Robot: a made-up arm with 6 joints. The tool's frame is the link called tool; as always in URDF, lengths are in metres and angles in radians. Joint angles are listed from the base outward.
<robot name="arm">
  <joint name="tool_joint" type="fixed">
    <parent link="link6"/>
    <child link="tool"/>
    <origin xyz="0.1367 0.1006 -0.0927" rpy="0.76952 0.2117 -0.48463"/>
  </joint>
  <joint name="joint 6" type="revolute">
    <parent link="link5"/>
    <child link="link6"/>
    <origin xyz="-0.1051 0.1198 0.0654"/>
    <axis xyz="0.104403 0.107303 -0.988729"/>
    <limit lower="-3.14" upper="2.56"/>
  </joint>
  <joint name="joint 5" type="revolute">
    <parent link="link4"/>
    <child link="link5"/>
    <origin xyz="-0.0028 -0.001 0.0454"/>
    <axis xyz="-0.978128 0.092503 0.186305"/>
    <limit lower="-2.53" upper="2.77"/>
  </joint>
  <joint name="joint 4" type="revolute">
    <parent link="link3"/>
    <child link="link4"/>
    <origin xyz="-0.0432 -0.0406 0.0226"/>
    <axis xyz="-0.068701 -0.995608 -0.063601"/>
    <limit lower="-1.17" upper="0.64"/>
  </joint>
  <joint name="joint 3" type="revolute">
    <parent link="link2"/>
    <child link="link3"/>
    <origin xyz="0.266 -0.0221 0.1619"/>
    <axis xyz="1 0 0"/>
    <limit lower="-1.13" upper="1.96"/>
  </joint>
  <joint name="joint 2" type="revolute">
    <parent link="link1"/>
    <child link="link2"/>
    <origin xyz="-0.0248 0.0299 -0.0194"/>
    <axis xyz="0 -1 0"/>
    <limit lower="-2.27" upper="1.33"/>
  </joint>
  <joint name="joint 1" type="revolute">
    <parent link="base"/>
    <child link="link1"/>
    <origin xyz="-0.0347 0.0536 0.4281"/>
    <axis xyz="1 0 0"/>
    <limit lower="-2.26" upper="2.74"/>
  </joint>
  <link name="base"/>
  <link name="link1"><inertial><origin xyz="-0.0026 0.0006 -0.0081"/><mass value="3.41"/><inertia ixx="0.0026" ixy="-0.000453" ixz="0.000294" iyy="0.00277" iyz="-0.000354" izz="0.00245"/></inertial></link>
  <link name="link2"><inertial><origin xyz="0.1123 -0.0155 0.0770"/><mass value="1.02"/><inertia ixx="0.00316" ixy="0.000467" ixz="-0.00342" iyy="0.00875" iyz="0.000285" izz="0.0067"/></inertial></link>
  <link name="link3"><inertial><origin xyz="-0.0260 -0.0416 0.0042"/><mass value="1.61"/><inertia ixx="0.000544" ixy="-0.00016" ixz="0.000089" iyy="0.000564" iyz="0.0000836" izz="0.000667"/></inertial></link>
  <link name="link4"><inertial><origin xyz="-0.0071 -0.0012 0.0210"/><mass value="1.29"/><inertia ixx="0.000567" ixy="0" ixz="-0.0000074" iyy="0.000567" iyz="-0.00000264" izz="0.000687"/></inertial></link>
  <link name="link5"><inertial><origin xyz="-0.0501 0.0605 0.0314"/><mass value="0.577"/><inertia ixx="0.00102" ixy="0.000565" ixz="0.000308" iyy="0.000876" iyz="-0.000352" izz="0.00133"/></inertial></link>
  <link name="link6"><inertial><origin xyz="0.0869 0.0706 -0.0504"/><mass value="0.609"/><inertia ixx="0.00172" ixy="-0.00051" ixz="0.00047" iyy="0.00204" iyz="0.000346" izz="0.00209"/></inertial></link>
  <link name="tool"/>
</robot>
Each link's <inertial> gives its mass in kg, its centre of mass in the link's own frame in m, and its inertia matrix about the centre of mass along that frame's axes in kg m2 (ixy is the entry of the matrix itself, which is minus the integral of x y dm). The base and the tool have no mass. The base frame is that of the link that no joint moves.
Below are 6 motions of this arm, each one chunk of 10 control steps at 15 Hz.
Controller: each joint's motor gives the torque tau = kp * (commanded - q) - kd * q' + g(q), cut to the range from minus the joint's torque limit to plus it. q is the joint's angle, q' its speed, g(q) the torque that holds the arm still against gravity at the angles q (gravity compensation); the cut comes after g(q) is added. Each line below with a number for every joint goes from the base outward.
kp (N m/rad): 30 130 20 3.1 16 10
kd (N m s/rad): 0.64 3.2 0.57 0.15 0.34 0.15
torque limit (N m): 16 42 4.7 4.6 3.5 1.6
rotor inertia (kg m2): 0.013 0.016 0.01 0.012 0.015 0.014
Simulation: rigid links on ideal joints. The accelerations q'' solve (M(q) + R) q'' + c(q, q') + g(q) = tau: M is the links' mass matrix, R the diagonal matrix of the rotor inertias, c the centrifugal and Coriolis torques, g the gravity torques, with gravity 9.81 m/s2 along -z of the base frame. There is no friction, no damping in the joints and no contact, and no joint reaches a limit. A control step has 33 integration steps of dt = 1/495 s. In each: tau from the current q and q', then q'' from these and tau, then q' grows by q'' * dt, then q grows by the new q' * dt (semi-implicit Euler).
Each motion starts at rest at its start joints. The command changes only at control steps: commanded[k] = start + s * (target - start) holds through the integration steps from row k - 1 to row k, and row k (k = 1, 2, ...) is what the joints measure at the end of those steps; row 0 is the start. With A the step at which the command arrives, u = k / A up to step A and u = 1 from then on. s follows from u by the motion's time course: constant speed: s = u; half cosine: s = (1 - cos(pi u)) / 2; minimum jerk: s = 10 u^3 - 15 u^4 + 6 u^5; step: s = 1 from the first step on.
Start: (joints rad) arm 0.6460 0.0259 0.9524 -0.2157 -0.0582 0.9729
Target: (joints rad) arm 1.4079 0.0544 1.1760 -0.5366 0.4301 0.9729
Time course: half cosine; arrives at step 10
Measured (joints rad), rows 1 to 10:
1: 0.6548 0.0270 0.9549 -0.2189 -0.0432 0.9707
2: 0.6926 0.0308 0.9635 -0.2295 0.0020 0.9651
3: 0.7737 0.0368 0.9823 -0.2500 0.0651 0.9608
4: 0.8961 0.0436 1.0140 -0.2852 0.1307 0.9615
5: 1.0429 0.0489 1.0550 -0.3397 0.1971 0.9663
6: 1.1882 0.0510 1.0979 -0.4092 0.2655 0.9732
7: 1.3079 0.0502 1.1367 -0.4800 0.3310 0.9799
8: 1.3888 0.0489 1.1659 -0.5364 0.3852 0.9833
9: 1.4300 0.0495 1.1819 -0.5682 0.4199 0.9821
10: 1.4361 0.0516 1.1844 -0.5734 0.4298 0.9788

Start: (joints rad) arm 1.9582 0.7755 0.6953 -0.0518 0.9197 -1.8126
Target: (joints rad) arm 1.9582 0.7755 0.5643 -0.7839 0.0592 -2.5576
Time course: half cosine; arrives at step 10
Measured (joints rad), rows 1 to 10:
1: 1.9581 0.7751 0.6907 -0.0480 0.9026 -1.8305
2: 1.9573 0.7747 0.6788 -0.0418 0.8416 -1.8896
3: 1.9547 0.7751 0.6625 -0.0528 0.7368 -1.9804
4: 1.9504 0.7763 0.6428 -0.1057 0.6093 -2.0857
5: 1.9460 0.7786 0.6213 -0.2116 0.4746 -2.2050
6: 1.9443 0.7818 0.6022 -0.3664 0.3403 -2.3304
7: 1.9486 0.7839 0.5877 -0.5526 0.2159 -2.4380
8: 1.9592 0.7816 0.5770 -0.7412 0.1151 -2.5113
9: 1.9718 0.7747 0.5712 -0.9020 0.0515 -2.5517
10: 1.9800 0.7667 0.5735 -1.0125 0.0331 -2.5641

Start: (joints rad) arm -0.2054 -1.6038 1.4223 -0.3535 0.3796 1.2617
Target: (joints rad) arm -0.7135 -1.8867 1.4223 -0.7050 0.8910 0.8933
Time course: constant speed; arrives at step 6
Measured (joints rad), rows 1 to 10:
1: -0.2288 -1.6356 1.4178 -0.3664 0.4696 1.1986
2: -0.2921 -1.7003 1.4197 -0.4010 0.5861 1.0915
3: -0.3884 -1.7618 1.4295 -0.4724 0.6602 1.0308
4: -0.5080 -1.8082 1.4304 -0.5748 0.7299 1.0060
5: -0.6386 -1.8496 1.4215 -0.6732 0.8144 0.9551
6: -0.7645 -1.8938 1.4151 -0.7431 0.9002 0.8770
7: -0.8552 -1.9084 1.4244 -0.7760 0.9077 0.8761
8: -0.8858 -1.8923 1.4168 -0.7738 0.8742 0.9310
9: -0.8578 -1.8791 1.4034 -0.7419 0.8777 0.9306
10: -0.7871 -1.8805 1.4072 -0.6999 0.8923 0.8870

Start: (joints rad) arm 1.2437 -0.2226 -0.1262 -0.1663 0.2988 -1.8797
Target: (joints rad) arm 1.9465 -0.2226 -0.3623 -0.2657 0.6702 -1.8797
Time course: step
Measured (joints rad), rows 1 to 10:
1: 1.6816 -0.2116 -0.5241 -0.3044 0.5019 -1.7144
2: 2.0507 -0.1648 -0.3747 -0.3665 0.7686 -1.8134
3: 2.2135 -0.1702 -0.2384 -0.4270 0.7567 -2.1243
4: 2.1320 -0.2283 -0.2424 -0.5000 0.7172 -2.3867
5: 1.9480 -0.2534 -0.3315 -0.5680 0.6831 -2.5526
6: 1.8458 -0.2325 -0.4175 -0.6269 0.6360 -2.4963
7: 1.8548 -0.2115 -0.4168 -0.6389 0.6361 -2.1337
8: 1.9340 -0.2083 -0.3715 -0.5447 0.6512 -1.6773
9: 1.9830 -0.2219 -0.3444 -0.3063 0.6374 -1.6922
10: 1.9682 -0.2298 -0.3476 -0.1040 0.6711 -1.9556

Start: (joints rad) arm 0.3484 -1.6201 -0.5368 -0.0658 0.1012 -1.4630
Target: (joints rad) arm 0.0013 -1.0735 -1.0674 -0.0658 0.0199 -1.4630
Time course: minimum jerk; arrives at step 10
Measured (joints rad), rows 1 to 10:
1: 0.3472 -1.6174 -0.5409 -0.0676 0.1003 -1.4631
2: 0.3384 -1.5981 -0.5662 -0.0787 0.0950 -1.4635
3: 0.3122 -1.5435 -0.6249 -0.1023 0.0838 -1.4642
4: 0.2594 -1.4500 -0.7099 -0.1283 0.0673 -1.4673
5: 0.1762 -1.3350 -0.8022 -0.1400 0.0484 -1.4709
6: 0.0755 -1.2246 -0.8877 -0.1284 0.0323 -1.4663
7: -0.0039 -1.1382 -0.9656 -0.0989 0.0237 -1.4504
8: -0.0233 -1.0842 -1.0340 -0.0593 0.0245 -1.4394
9: 0.0039 -1.0627 -1.0756 -0.0137 0.0301 -1.4542
10: 0.0256 -1.0646 -1.0829 0.0242 0.0335 -1.4803

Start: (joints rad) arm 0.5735 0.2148 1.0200 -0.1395 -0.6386 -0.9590
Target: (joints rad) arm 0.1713 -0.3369 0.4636 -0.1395 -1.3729 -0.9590
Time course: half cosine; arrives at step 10
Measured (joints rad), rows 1 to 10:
1: 0.5701 0.2054 1.0053 -0.1271 -0.6607 -0.9644
2: 0.5540 0.1707 0.9650 -0.0906 -0.7252 -0.9750
3: 0.5144 0.1069 0.9089 -0.0454 -0.8201 -0.9782
4: 0.4480 0.0229 0.8393 -0.0198 -0.9291 -0.9718
5: 0.3654 -0.0679 0.7503 -0.0300 -1.0388 -0.9656
6: 0.2844 -0.1551 0.6466 -0.0720 -1.1365 -0.9644
7: 0.2150 -0.2324 0.5475 -0.1311 -1.2188 -0.9637
8: 0.1635 -0.2953 0.4720 -0.1954 -1.2840 -0.9585
9: 0.1396 -0.3375 0.4302 -0.2607 -1.3266 -0.9504
10: 0.1456 -0.3527 0.4283 -0.3259 -1.3455 -0.9434

